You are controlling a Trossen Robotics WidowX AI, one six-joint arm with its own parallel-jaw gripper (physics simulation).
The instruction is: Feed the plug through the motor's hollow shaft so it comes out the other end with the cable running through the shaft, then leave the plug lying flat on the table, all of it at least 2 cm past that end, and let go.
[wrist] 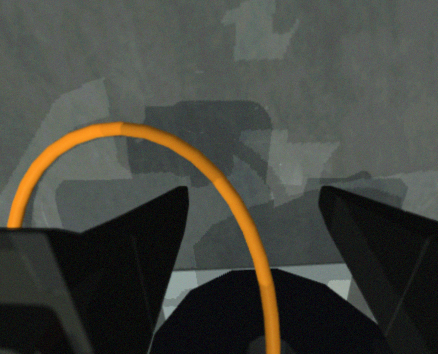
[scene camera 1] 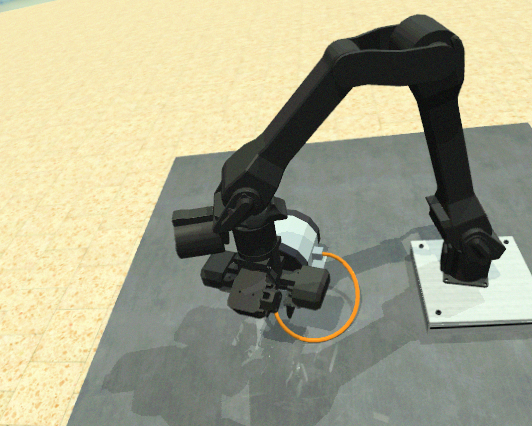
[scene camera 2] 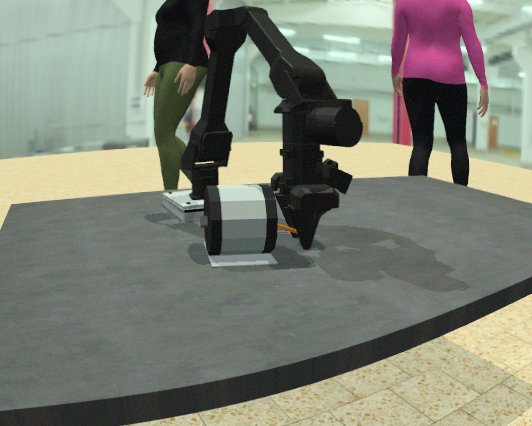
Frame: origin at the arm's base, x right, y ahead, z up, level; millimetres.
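Seen in the pictures: gripper, fingertip midpoint: [wrist: 253, 195] [scene camera 2: 301, 243]; arm's base at its link origin: [scene camera 1: 464, 269].
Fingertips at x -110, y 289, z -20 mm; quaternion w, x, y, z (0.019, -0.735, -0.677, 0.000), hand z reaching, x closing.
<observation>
Pixels of each thing's top centre, then the offset from my fingertips to it. "spot": a spot on its surface instead. Level surfaces: height alone.
- motor at its top centre: [scene camera 2: 238, 186] [scene camera 1: 281, 228] dy -5, dx +99, dz +92 mm
- light block at a spot on its surface: [scene camera 1: 318, 252] spot: dy -63, dx +92, dz +50 mm
- small grey stub at a spot on its surface: [scene camera 2: 203, 220] spot: dy +2, dx +152, dz +44 mm
- pale base plate at its top centre: [wrist: 254, 322] [scene camera 2: 238, 251] dy -2, dx +99, dz -8 mm
- dark grey table at its surface level: dz -10 mm
The motor [scene camera 1: 298, 232] [scene camera 2: 242, 220] is a white drum with black end caps, lying on its side. In the wrist view its black end cap [wrist: 215, 315] is at the bottom, with part of the shaft opening at the lower edge. The orange cable [scene camera 1: 358, 295] [scene camera 2: 286, 228] [wrist: 240, 210] loops from a light block [scene camera 1: 318, 252] on the motor's side round to the shaft end. My gripper [scene camera 1: 280, 311] [scene camera 2: 301, 241] [wrist: 253, 195] is open and low beside that end. The cable crosses between its fingers without being gripped. The plug does not show. A small grey stub [scene camera 2: 203, 220] sticks out of the motor's far end.
A pale base plate [scene camera 2: 242, 261] [wrist: 182, 286] lies under the motor on the dark grey table [scene camera 1: 165, 220] [scene camera 2: 125, 310]. The arm's white mounting plate [scene camera 1: 470, 310] [scene camera 2: 172, 200] stands to the right in the first scene view. Arm shadows fall across the table around the gripper.
</observation>
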